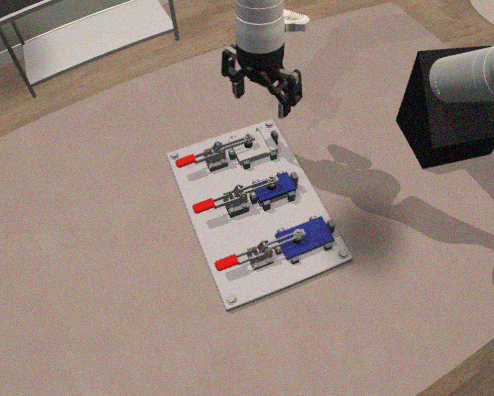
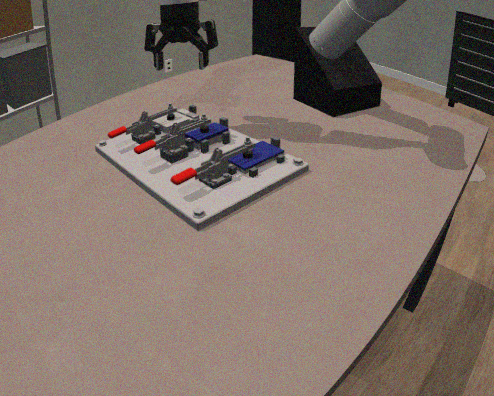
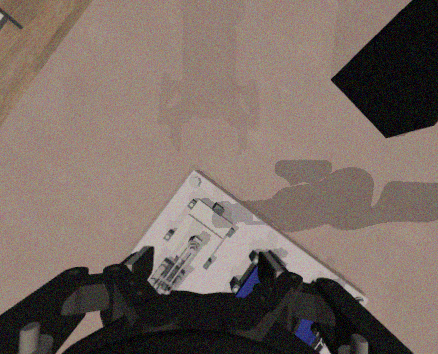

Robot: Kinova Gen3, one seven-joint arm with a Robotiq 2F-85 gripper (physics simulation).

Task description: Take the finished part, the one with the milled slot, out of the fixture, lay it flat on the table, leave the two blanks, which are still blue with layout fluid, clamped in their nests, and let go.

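Observation:
The finished part, pale metal with a slot line across it, sits in the end nest of the white fixture plate. A toggle clamp with a red handle reaches over it, its tip on the part. The smaller blue blank and the larger blue blank sit in the other nests under lowered clamps. My gripper is open and empty, high above the finished part's end of the plate.
The middle clamp's red handle and the far one's point the same way as the first. The black robot base stands beyond the plate's nest side. A rack stands off the table.

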